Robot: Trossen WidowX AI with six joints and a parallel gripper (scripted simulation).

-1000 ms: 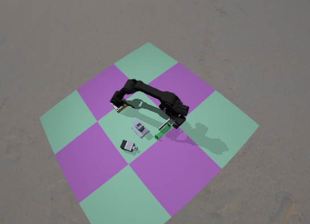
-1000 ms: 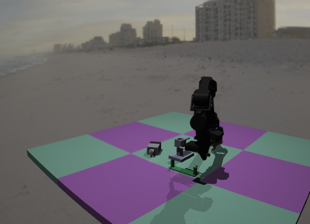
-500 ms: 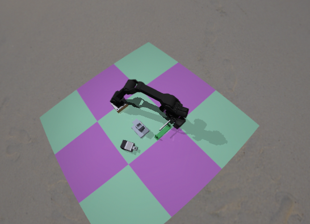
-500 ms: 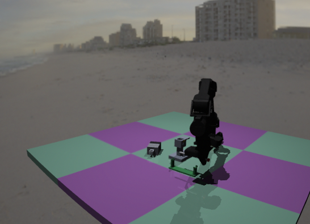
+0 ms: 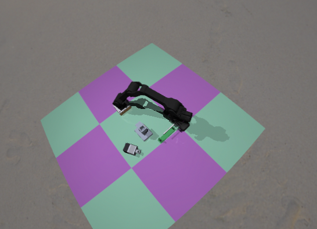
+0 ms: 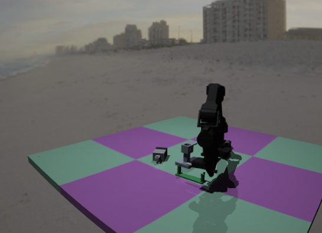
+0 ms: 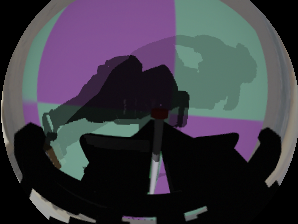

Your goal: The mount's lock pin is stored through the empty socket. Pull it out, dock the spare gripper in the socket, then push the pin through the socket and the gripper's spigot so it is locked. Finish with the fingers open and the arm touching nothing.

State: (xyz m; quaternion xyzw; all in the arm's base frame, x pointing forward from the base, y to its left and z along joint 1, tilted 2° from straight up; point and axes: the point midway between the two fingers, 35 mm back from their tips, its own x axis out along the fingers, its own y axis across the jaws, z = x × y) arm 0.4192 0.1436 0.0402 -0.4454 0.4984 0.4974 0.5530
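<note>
The green cradle lies 100 mm to the right of my gripper tip, 20 mm below it and 10 mm behind it. Also, from my gripper tip: spare gripper (330 mm to the right, 110 mm behind, 20 mm below); grey mount (190 mm to the right, 140 mm behind, 10 mm above).
</note>
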